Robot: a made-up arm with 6 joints.
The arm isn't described. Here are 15 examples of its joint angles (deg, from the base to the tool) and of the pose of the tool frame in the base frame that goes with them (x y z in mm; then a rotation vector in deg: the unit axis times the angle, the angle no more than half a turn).
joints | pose
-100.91 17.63 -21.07 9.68 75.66 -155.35 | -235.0 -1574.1 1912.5 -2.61 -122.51 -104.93
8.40 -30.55 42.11 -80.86 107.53 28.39 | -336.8 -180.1 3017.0 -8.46 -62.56 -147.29
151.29 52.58 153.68 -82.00 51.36 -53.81 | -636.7 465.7 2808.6 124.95 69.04 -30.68
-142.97 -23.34 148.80 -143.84 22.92 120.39 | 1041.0 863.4 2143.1 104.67 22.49 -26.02
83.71 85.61 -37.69 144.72 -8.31 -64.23 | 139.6 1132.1 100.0 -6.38 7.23 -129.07
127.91 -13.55 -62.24 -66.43 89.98 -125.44 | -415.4 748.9 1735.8 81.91 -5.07 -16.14
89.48 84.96 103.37 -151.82 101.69 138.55 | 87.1 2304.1 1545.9 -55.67 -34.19 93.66
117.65 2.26 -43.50 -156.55 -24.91 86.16 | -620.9 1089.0 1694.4 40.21 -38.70 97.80
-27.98 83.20 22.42 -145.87 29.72 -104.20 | 1901.7 -1033.5 361.1 -33.76 -3.57 145.11
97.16 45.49 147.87 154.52 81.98 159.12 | -178.9 849.6 2829.2 58.41 -119.42 76.71
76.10 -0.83 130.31 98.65 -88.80 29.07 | -25.3 -598.9 2777.9 -76.41 -58.50 3.19
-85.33 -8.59 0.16 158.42 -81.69 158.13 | 4.3 -916.7 2766.6 129.57 63.53 63.94
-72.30 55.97 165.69 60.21 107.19 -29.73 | 339.8 -533.8 2507.2 56.95 19.17 -60.41
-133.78 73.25 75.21 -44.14 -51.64 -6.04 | -1612.6 -1795.6 1573.5 -52.87 -9.51 -95.93
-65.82 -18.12 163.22 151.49 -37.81 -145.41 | -558.8 1083.0 1870.8 18.89 42.07 32.63
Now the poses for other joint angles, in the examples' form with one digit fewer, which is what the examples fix.
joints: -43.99 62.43 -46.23 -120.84 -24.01 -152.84
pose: 952 -822 521 -29.9 -34.2 95.2
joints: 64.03 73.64 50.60 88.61 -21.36 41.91
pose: 1134 2268 1228 73.1 39.5 -76.4
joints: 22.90 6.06 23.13 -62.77 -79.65 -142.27
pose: 1026 647 2733 44.2 54.5 -23.9
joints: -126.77 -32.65 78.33 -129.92 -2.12 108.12
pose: 613 849 3007 139.3 17.5 4.8
